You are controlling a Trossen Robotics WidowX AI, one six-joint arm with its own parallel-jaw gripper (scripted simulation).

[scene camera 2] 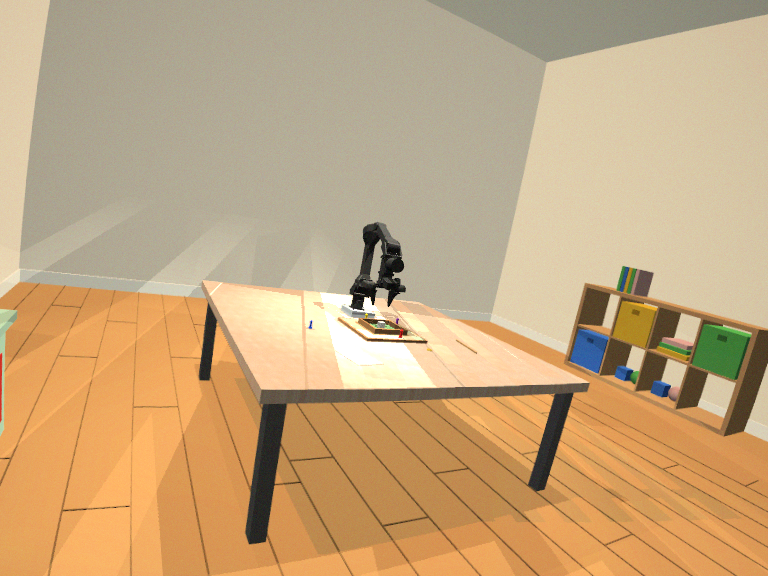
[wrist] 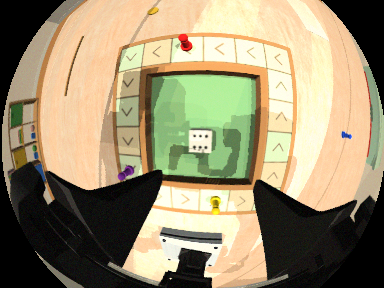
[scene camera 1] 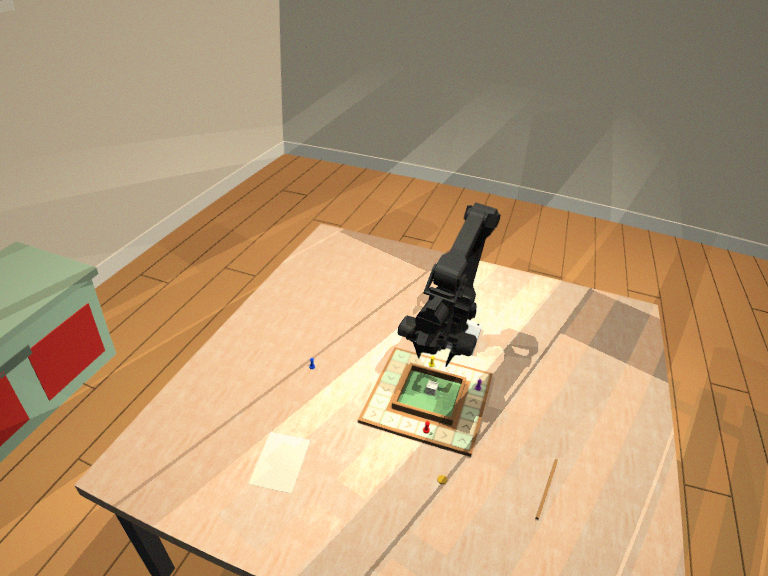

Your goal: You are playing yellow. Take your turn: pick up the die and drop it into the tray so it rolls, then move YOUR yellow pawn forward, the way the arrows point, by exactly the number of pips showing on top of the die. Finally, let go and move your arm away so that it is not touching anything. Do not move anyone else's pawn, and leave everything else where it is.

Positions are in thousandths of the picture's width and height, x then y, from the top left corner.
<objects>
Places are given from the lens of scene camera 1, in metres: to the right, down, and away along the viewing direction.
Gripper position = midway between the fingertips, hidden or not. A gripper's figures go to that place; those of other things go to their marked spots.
gripper (scene camera 1: 563,628): 0.12, 0.18, 1.29
paper sheet (scene camera 1: 367,798): -0.23, 0.39, 1.14
</objects>
